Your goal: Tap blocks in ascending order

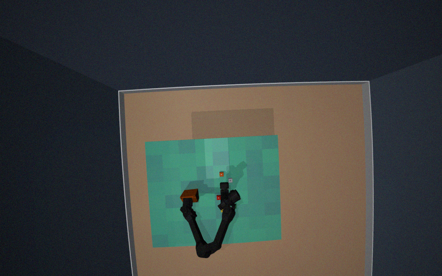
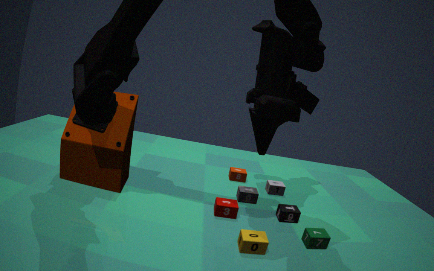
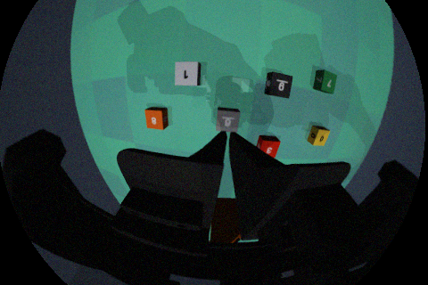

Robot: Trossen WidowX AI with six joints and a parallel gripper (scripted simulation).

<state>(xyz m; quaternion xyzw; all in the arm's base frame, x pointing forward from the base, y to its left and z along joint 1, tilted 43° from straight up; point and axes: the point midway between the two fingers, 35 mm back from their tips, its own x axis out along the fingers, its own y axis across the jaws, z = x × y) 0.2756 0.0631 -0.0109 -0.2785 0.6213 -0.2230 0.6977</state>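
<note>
The green block lies 160 mm to the right of my gripper tip, 80 mm ahead of it and 70 mm below it. Round my gripper tip: light grey block 70 mm below, 60 mm to the left, 50 mm ahead; red block 80 mm to the right, 70 mm below, 50 mm behind; black block 70 mm to the right, 70 mm below, 60 mm ahead.
</note>
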